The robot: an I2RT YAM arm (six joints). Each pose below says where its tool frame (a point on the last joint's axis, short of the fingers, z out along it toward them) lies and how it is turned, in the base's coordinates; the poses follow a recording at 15 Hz.
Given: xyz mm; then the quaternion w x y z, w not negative.
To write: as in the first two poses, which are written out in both.
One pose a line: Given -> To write
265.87, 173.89, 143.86, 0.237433, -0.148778, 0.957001, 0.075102 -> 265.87, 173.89, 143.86, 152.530, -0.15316, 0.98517, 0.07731
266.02, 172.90, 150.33, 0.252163, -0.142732, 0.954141, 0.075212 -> 266.02, 172.90, 150.33, 150.789, -0.14750, 0.98600, 0.07772
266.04, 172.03, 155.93, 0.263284, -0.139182, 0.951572, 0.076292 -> 266.04, 172.03, 155.93, 149.470, -0.14427, 0.98637, 0.07908
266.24, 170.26, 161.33, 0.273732, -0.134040, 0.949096, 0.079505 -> 266.24, 170.26, 161.33, 148.227, -0.13936, 0.98679, 0.08266
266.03, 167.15, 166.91, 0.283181, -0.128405, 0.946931, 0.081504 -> 266.03, 167.15, 166.91, 147.100, -0.13389, 0.98735, 0.08498
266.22, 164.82, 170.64, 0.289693, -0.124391, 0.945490, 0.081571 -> 266.22, 164.82, 170.64, 146.321, -0.12996, 0.98785, 0.08523
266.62, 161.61, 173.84, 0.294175, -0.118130, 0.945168, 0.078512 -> 266.62, 161.61, 173.84, 145.784, -0.12360, 0.98893, 0.08215
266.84, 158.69, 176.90, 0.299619, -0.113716, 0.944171, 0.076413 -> 266.84, 158.69, 176.90, 145.131, -0.11919, 0.98964, 0.08009
